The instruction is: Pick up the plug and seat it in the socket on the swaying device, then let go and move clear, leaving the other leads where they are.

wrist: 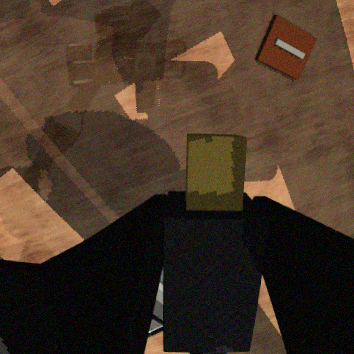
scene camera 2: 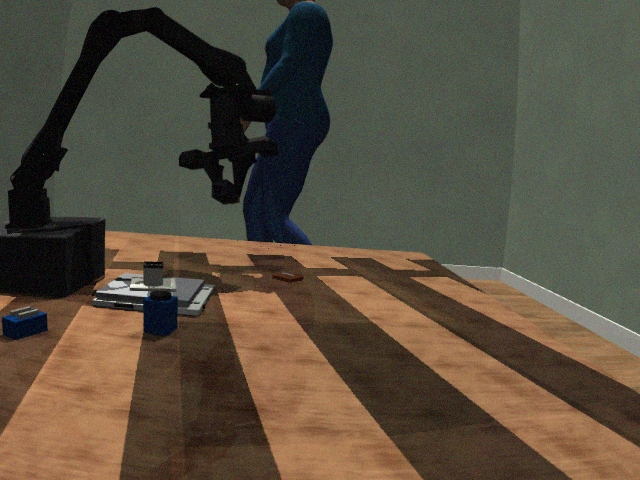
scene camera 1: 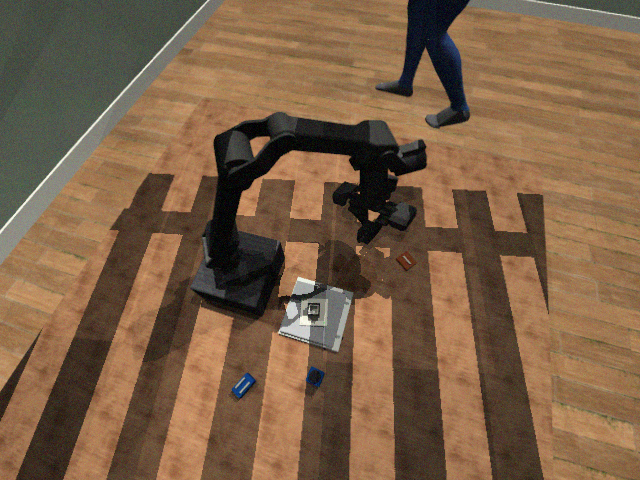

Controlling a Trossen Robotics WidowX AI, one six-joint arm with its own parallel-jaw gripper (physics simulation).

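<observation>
My gripper [scene camera 1: 369,231] [scene camera 2: 225,191] [wrist: 209,207] is shut on the plug, a yellow block [wrist: 215,170] that sticks out beyond the fingertips in the wrist view; in the scene views it is too dark or hidden to make out clearly. The gripper points down and hangs high above the table, beyond the device. The device [scene camera 1: 334,330] [scene camera 2: 192,303] is a flat grey and white slab beside the arm's base. On it is a cream plate with an upright grey socket [scene camera 1: 313,309] [scene camera 2: 153,273], open at the top. A sliver of the device shows at the wrist view's lower left.
An orange-red block with one pale bar [scene camera 1: 406,260] [scene camera 2: 287,277] [wrist: 287,48] lies near the gripper. A blue block with two pale bars [scene camera 1: 243,385] [scene camera 2: 24,324] and a blue block with a round black top [scene camera 1: 315,376] [scene camera 2: 160,315] are beside the device. A person [scene camera 2: 294,103] stands behind.
</observation>
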